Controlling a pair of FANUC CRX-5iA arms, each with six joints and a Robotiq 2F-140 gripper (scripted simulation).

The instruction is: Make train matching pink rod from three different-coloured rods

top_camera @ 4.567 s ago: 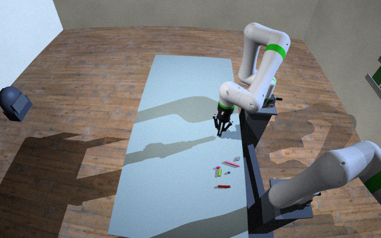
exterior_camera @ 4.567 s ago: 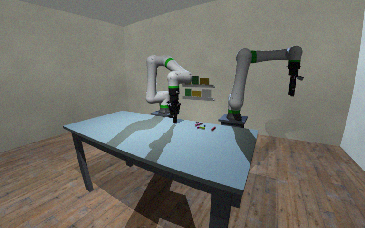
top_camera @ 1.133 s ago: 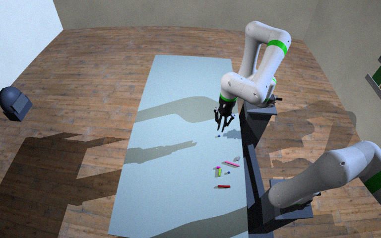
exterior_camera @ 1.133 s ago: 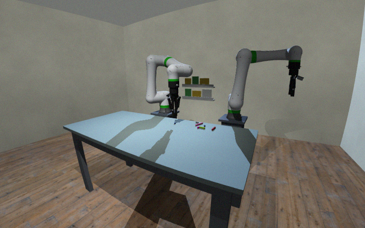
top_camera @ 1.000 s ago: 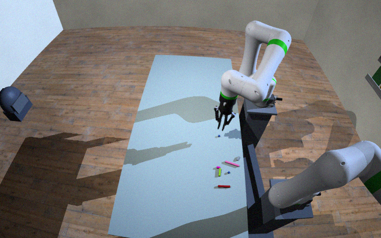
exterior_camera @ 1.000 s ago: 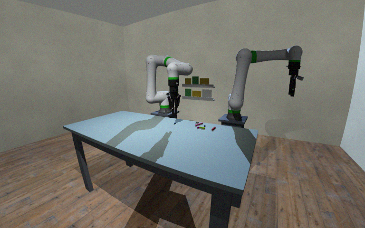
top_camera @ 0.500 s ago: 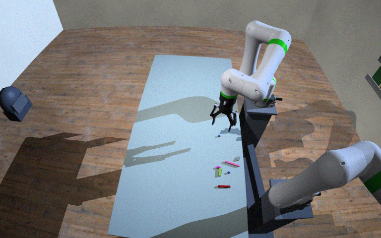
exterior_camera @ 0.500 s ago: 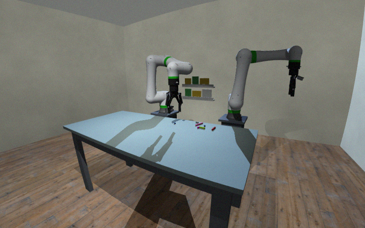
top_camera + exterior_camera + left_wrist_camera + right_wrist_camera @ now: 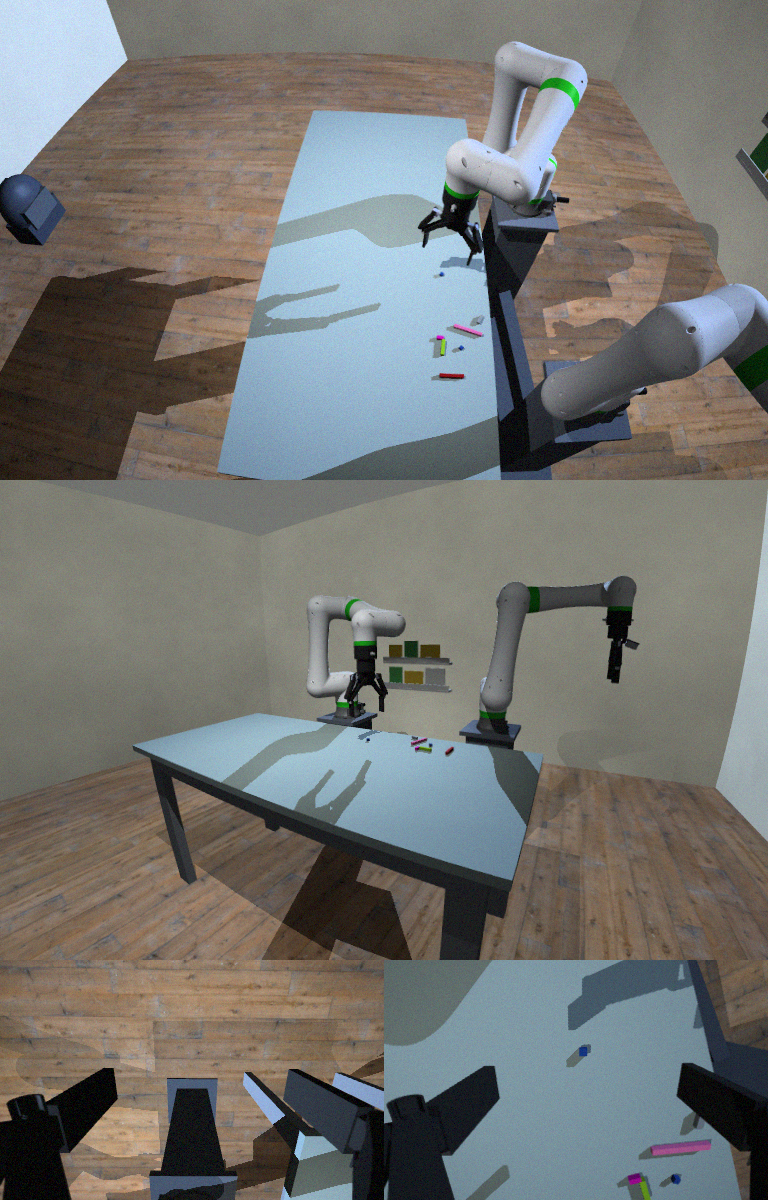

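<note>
My right gripper is now 100 mm past the grey rod, 180 mm to the right of it and 120 mm above it. From my right hand the other things lie so: pink rod 50 mm behind, 210 mm to the left, 120 mm below; magenta rod 40 mm ahead, 230 mm to the left, 120 mm below; lime rod 30 mm ahead, 260 mm to the left, 120 mm below.
</note>
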